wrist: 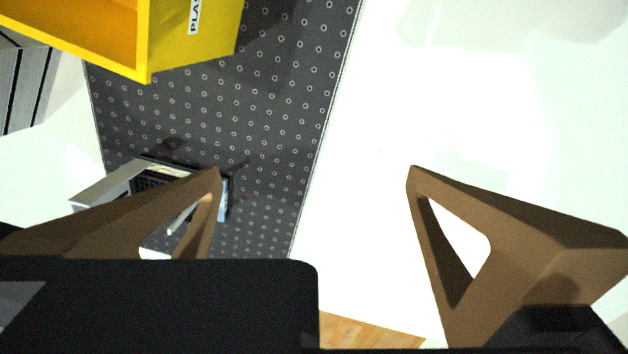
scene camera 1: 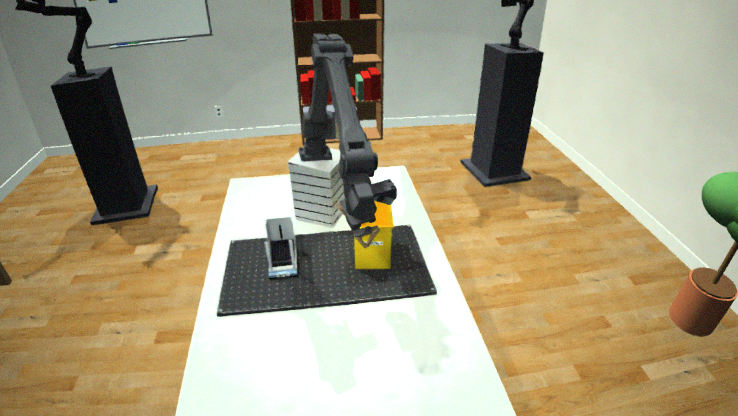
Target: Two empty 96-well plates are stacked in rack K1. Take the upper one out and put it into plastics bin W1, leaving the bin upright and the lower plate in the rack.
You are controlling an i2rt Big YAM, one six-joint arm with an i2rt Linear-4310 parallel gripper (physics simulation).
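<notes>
The grey rack K1 (scene camera 1: 279, 226) (wrist: 102, 190) stands upright on the left part of the pegboard. A dark 96-well plate (scene camera 1: 281, 253) (wrist: 150, 181) shows inside it; I cannot tell from here whether one or two lie there. The left finger hides part of the rack in the wrist view. The yellow plastics bin W1 (scene camera 1: 373, 259) (wrist: 210, 42) stands upright on the right part of the pegboard. My gripper (scene camera 1: 359, 232) (wrist: 314, 176) is open and empty. It hangs high by the bin, overlapping its upper part in the scene view, away from the rack.
The black pegboard (scene camera 1: 330, 289) (wrist: 270, 100) lies on the white table (scene camera 1: 248, 361) (wrist: 380, 115). A white layered block (scene camera 1: 312, 193) (wrist: 27, 90) stands under the arm's base, behind the pegboard. Two dark pedestals (scene camera 1: 98, 144) (scene camera 1: 506, 113) with arms stand on the floor beyond the table.
</notes>
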